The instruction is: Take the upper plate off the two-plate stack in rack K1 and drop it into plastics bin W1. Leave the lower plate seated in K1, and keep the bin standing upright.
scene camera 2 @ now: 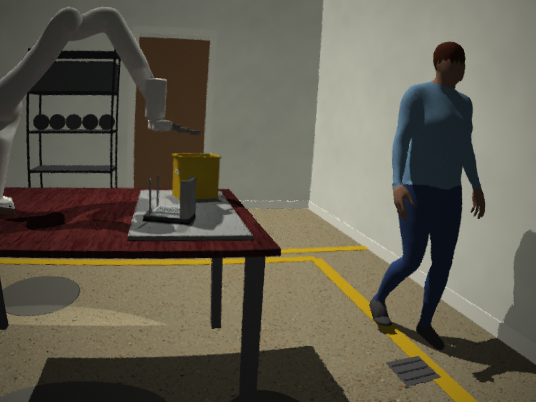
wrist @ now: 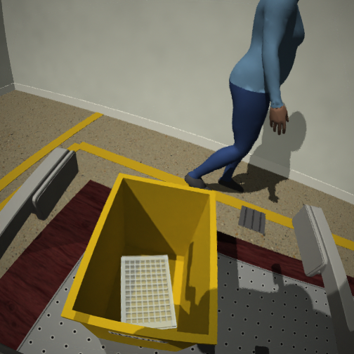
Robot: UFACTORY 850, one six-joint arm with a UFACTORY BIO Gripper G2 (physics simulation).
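The yellow plastics bin W1 (scene camera 2: 206,175) (wrist: 160,205) stands upright on the light perforated board (scene camera 2: 225,231) (wrist: 245,310). A pale gridded plate (wrist: 148,290) lies inside the bin, low down, in the wrist view; the bin's walls hide it in scene camera 2. Rack K1 (scene camera 2: 188,199), with a dark base, thin posts and a grey upright panel, stands in front of the bin. A pale plate (scene camera 2: 167,211) sits low in the rack, seen small. My gripper (scene camera 2: 196,132) (wrist: 182,214) is above the bin, its fingers wide open with nothing between them.
A person (scene camera 2: 434,137) (wrist: 250,115) in a blue top stands on the floor beyond the table's right side, near the wall. The dark red table top (scene camera 2: 65,200) (wrist: 30,285) surrounds the board. A black shelf unit (scene camera 2: 118,115) and a brown door (scene camera 2: 170,90) are behind.
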